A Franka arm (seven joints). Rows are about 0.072 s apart.
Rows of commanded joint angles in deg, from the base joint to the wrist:
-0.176 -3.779 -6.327 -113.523 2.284 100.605 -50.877
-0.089 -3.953 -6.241 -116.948 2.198 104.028 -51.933
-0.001 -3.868 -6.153 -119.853 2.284 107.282 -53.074
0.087 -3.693 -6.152 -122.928 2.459 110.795 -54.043
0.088 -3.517 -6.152 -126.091 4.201 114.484 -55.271
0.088 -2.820 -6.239 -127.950 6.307 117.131 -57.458
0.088 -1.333 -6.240 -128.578 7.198 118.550 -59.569
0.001 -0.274 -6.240 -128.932 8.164 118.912 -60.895
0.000 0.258 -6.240 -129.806 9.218 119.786 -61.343
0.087 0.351 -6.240 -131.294 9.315 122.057 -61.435
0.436 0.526 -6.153 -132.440 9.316 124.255 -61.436
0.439 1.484 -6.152 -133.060 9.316 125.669 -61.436
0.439 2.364 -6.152 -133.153 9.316 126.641 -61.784
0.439 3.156 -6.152 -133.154 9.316 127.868 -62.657
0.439 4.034 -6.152 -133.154 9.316 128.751 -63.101
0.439 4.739 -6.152 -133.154 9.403 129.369 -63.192
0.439 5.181 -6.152 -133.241 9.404 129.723 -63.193
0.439 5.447 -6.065 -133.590 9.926 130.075 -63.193
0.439 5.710 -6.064 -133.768 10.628 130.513 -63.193
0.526 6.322 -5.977 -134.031 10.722 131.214 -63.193
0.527 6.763 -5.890 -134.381 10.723 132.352 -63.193
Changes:
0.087 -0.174 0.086 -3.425 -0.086 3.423 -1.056
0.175 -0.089 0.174 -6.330 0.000 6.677 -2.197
0.263 0.086 0.175 -9.405 0.175 10.190 -3.166
0.264 0.262 0.175 -12.568 1.917 13.879 -4.394
0.264 0.959 0.088 -14.427 4.023 16.526 -6.581
0.264 2.446 0.087 -15.055 4.914 17.945 -8.692
0.177 3.505 0.087 -15.409 5.880 18.307 -10.018
0.176 4.037 0.087 -16.283 6.934 19.181 -10.466
0.263 4.130 0.087 -17.771 7.031 21.452 -10.558
0.612 4.305 0.174 -18.917 7.032 23.650 -10.559
0.615 5.263 0.175 -19.537 7.032 25.064 -10.559
0.615 6.143 0.175 -19.630 7.032 26.036 -10.907
0.615 6.935 0.175 -19.631 7.032 27.263 -11.780
0.615 7.813 0.175 -19.631 7.032 28.146 -12.224
0.615 8.518 0.175 -19.631 7.119 28.764 -12.315
0.615 8.960 0.175 -19.718 7.120 29.118 -12.316
0.615 9.226 0.262 -20.067 7.642 29.470 -12.316
0.615 9.489 0.263 -20.245 8.344 29.908 -12.316
0.702 10.101 0.350 -20.508 8.438 30.609 -12.316
0.703 10.542 0.437 -20.858 8.439 31.747 -12.316

